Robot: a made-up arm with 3 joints. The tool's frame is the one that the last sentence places.
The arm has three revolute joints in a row. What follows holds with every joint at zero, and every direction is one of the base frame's. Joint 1 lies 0.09 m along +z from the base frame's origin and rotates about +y. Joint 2 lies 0.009 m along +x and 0.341 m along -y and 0.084 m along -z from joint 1 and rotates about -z. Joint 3 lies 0.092 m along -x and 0.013 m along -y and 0.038 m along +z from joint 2 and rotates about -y. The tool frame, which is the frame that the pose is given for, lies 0.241 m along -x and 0.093 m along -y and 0.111 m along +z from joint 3; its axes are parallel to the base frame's.
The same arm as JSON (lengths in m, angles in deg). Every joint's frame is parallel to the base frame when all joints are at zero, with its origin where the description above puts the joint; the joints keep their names.
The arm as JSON. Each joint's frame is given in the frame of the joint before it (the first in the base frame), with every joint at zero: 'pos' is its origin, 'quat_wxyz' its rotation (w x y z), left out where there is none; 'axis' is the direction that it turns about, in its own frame. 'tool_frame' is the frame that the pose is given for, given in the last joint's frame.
{"length_unit": "m", "angle_unit": "deg", "joints": [
  {"joint": "joint 1", "pos": [0.0, 0.0, 0.09], "axis": [0.0, 1.0, 0.0]},
  {"joint": "joint 2", "pos": [0.009, -0.341, -0.084], "axis": [0.0, 0.0, -1.0]},
  {"joint": "joint 3", "pos": [-0.092, -0.013, 0.038], "axis": [0.0, -1.0, 0.0]}
], "tool_frame": {"pos": [-0.241, -0.093, 0.111]}}

